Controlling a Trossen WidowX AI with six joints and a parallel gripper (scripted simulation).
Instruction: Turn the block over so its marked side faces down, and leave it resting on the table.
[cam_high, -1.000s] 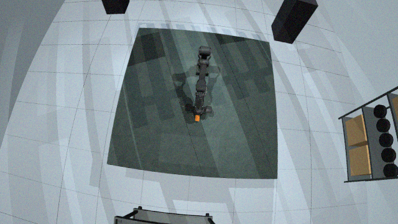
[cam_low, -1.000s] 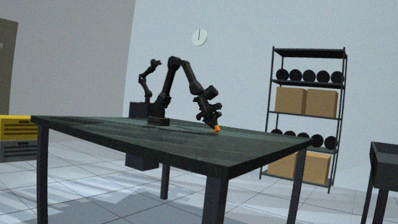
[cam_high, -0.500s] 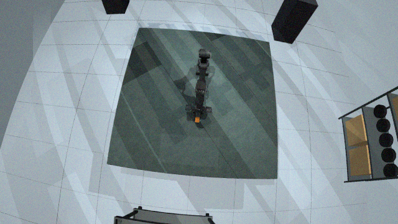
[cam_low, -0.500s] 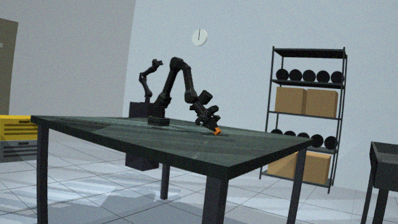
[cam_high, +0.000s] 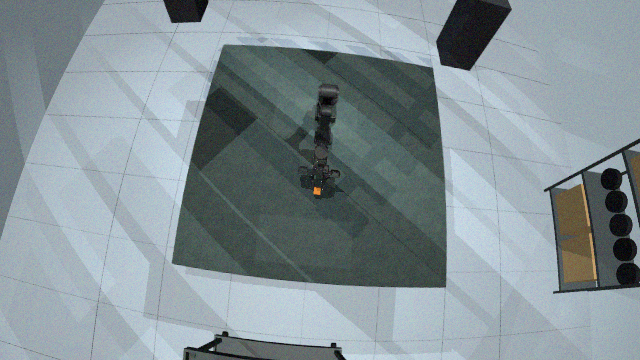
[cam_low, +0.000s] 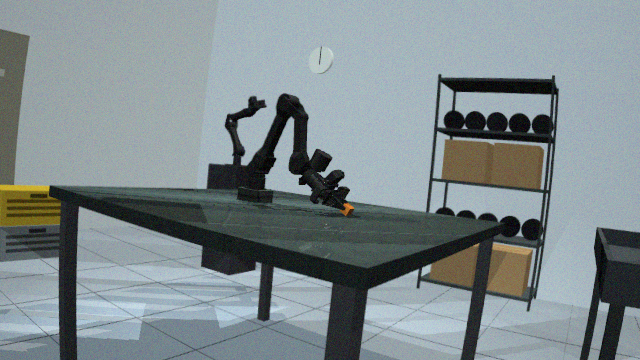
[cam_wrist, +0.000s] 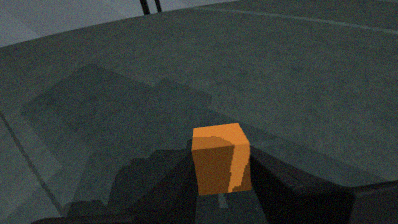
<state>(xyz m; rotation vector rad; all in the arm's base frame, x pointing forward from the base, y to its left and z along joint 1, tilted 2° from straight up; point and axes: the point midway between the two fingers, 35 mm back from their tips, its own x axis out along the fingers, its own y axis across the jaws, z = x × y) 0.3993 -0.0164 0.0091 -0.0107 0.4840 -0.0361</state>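
Now: gripper tip 10 mm above the block.
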